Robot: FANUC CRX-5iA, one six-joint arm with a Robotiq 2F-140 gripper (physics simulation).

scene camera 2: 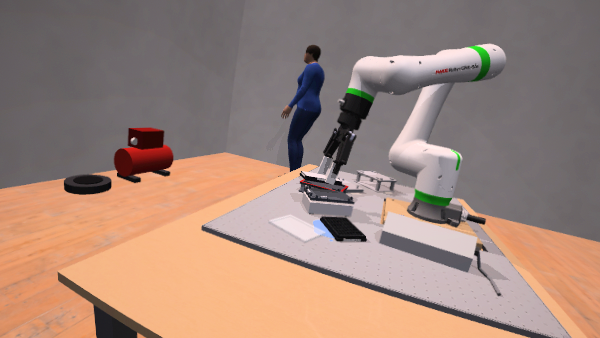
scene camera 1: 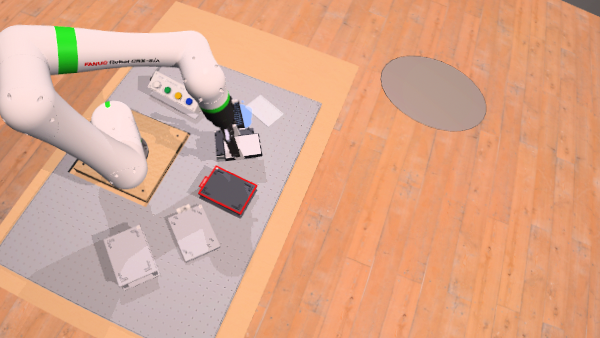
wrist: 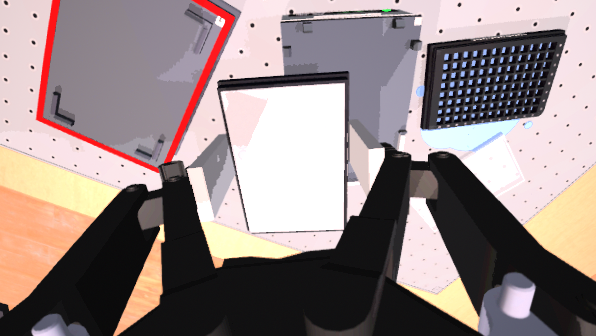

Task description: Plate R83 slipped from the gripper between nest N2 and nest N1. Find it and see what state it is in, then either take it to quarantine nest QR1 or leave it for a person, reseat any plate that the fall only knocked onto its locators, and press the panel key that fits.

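Where they show: gripper, between the fingertips: (scene camera 2: 324, 179) (scene camera 1: 238, 147) (wrist: 289, 146); arm's base, origin of its link: (scene camera 2: 427, 215).
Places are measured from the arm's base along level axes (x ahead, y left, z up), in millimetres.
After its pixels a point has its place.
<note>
My gripper (scene camera 1: 234, 145) {x 340, y 208, z 76 mm} (scene camera 2: 328, 172) {x 340, y 208, z 76 mm} (wrist: 289, 146) {x 340, y 208, z 76 mm} is shut on a black plate with a white top (scene camera 1: 248, 145) {x 368, y 229, z 87 mm} (scene camera 2: 312, 177) {x 355, y 274, z 88 mm} (wrist: 295, 175) {x 352, y 222, z 86 mm}, one pad at each long side. It holds the plate above the dark-topped nest (scene camera 2: 327, 206) {x 282, y 287, z 16 mm} (wrist: 380, 55) {x 254, y 228, z 40 mm}. A black plate with open square wells (scene camera 1: 239, 115) {x 233, y 366, z -4 mm} (scene camera 2: 342, 228) {x 198, y 367, z -1 mm} (wrist: 492, 82) {x 203, y 348, z -3 mm} lies on the perforated table beside that nest. A blue puddle (scene camera 1: 247, 116) {x 257, y 385, z -14 mm} (scene camera 2: 322, 229) (wrist: 460, 137) {x 259, y 382, z -14 mm} spreads from it, and a clear lid (scene camera 1: 266, 110) {x 304, y 447, z -7 mm} (scene camera 2: 297, 228) {x 289, y 453, z -7 mm} (wrist: 500, 167) {x 253, y 450, z -7 mm} lies apart. Plate labels are not readable. A red-edged nest (scene camera 1: 227, 190) {x 389, y 72, z 25 mm} (wrist: 125, 65) {x 381, y 76, z 25 mm} bears no plate.
The key panel (scene camera 1: 161, 87) {x -71, y 271, z 50 mm} has white, green, yellow and blue keys; its grey back (scene camera 2: 427, 242) {x -14, y 340, z 28 mm} shows in scene camera 2. Two pale nests (scene camera 1: 131, 255) {x 277, y -282, z 43 mm} (scene camera 1: 192, 232) {x 375, y -108, z 1 mm} stand farther along the table. A person (scene camera 2: 310, 95) stands behind the table; a red compressor (scene camera 2: 145, 159) stands on the floor.
</note>
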